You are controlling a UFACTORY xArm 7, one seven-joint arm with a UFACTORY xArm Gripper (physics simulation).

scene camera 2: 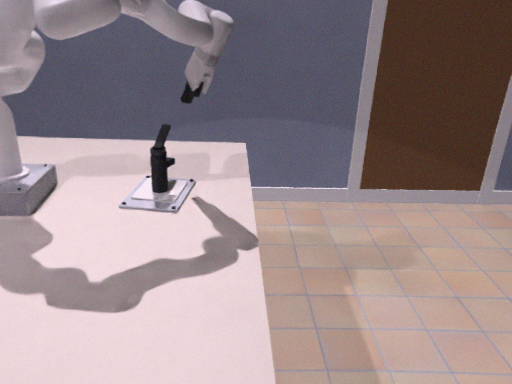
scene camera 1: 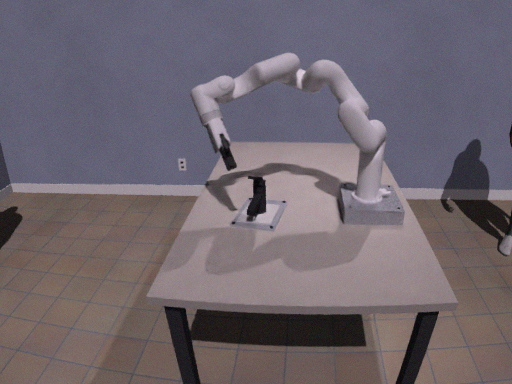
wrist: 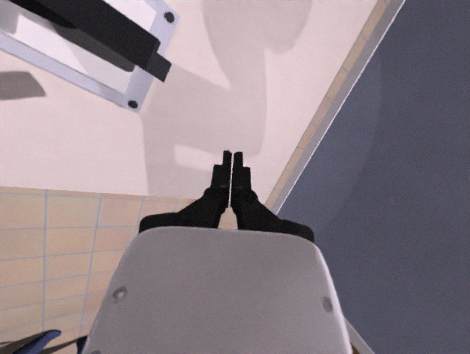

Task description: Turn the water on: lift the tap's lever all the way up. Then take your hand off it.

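Where they show: gripper, fingertip midpoint: [scene camera 2: 185,101] [scene camera 1: 232,168] [wrist: 232,163]; arm's base at its link origin: [scene camera 2: 4,175] [scene camera 1: 366,197].
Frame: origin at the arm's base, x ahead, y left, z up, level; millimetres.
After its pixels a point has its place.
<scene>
The black tap [scene camera 1: 260,192] @[x 420, y 44, z 40 mm] [scene camera 2: 159,170] @[x 429, y -3, z 23 mm] [wrist: 115,37] @[x 443, y 87, z 122 mm] stands upright on a grey-rimmed plate [scene camera 1: 280,216] @[x 345, y 49, z -60 mm] [scene camera 2: 150,206] @[x 409, y -87, z -57 mm] [wrist: 65,71] @[x 502, y 24, z -57 mm]. Its lever [scene camera 2: 162,136] @[x 436, y 58, z 110 mm] points steeply up from the top of the body, leaning a little to the right in scene camera 2. Whether it is at its upper stop cannot be told by eye. My gripper [scene camera 1: 231,168] @[x 500, y 183, z 189 mm] [scene camera 2: 186,102] @[x 500, y 183, z 189 mm] [wrist: 232,163] @[x 500, y 183, z 189 mm] is shut and empty. It is above the lever and off to its side, with a visible gap, not touching the tap.
The table [scene camera 1: 310,270] @[x 243, y 398, z -65 mm] [scene camera 2: 150,340] @[x 474, y -648, z -65 mm] carries the tap plate and the arm's grey base block [scene camera 1: 372,212] @[x -3, y 108, z -12 mm] [scene camera 2: 25,192] @[x 97, y -129, z 4 mm]. The table's edge is on the gripper's side of the tap. A blue wall [scene camera 1: 125,75] [scene camera 2: 300,100] stands behind the table.
</scene>
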